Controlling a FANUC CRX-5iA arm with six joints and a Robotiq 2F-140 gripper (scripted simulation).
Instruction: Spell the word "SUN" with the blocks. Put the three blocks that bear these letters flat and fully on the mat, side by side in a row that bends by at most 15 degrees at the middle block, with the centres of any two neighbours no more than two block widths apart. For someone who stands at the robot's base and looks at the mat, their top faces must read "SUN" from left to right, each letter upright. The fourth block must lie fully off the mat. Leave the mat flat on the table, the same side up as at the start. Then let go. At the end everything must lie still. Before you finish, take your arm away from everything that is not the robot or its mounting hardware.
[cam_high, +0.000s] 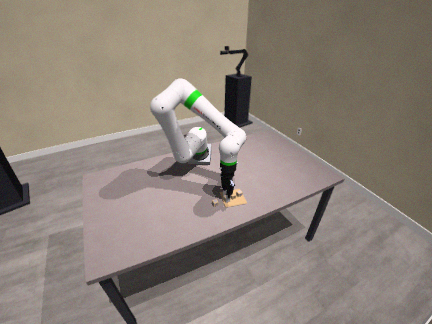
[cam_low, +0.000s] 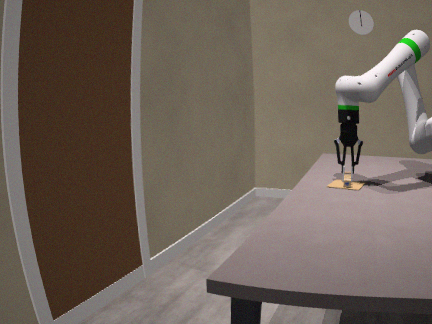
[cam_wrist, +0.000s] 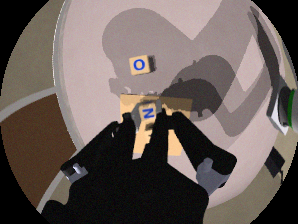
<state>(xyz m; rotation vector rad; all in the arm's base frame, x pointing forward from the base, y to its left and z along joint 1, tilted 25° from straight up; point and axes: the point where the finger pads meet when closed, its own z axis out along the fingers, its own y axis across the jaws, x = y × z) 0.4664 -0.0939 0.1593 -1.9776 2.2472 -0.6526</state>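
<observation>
My gripper is now 10 mm short of the tan letter block, 50 mm to the right of it and 20 mm above it. The rest, counted from my hand: tan mat (10 mm ahead, 50 mm to the left, 40 mm below).
</observation>
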